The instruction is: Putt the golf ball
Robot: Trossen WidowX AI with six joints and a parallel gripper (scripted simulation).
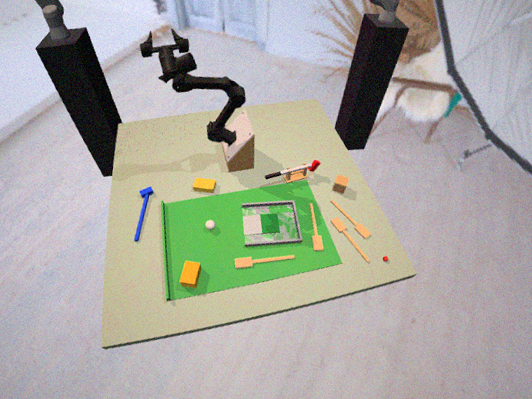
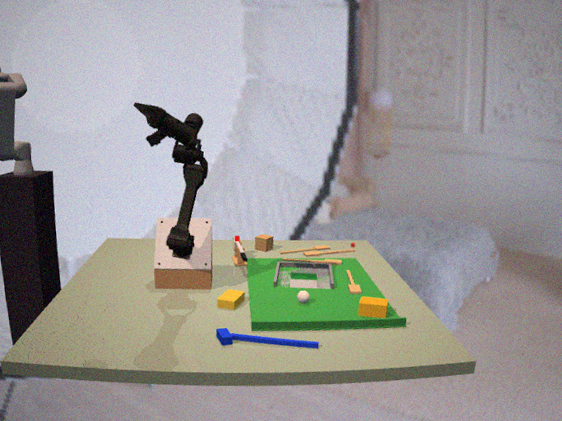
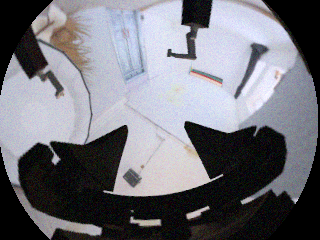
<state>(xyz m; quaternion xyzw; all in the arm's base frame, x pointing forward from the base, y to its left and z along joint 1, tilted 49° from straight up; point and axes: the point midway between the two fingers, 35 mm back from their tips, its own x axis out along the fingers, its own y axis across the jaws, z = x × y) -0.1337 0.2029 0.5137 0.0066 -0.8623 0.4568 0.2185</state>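
Right now my gripper tip is 630 mm above the white golf ball, 530 mm short of it and 130 mm to the right of it. Round my gripper tip: small wooden stand: 620 mm below, 570 mm to the left, 270 mm ahead; blue putter: 640 mm below, 410 mm ahead, 190 mm to the right; red putter: 600 mm below, 550 mm to the left, 270 mm ahead.
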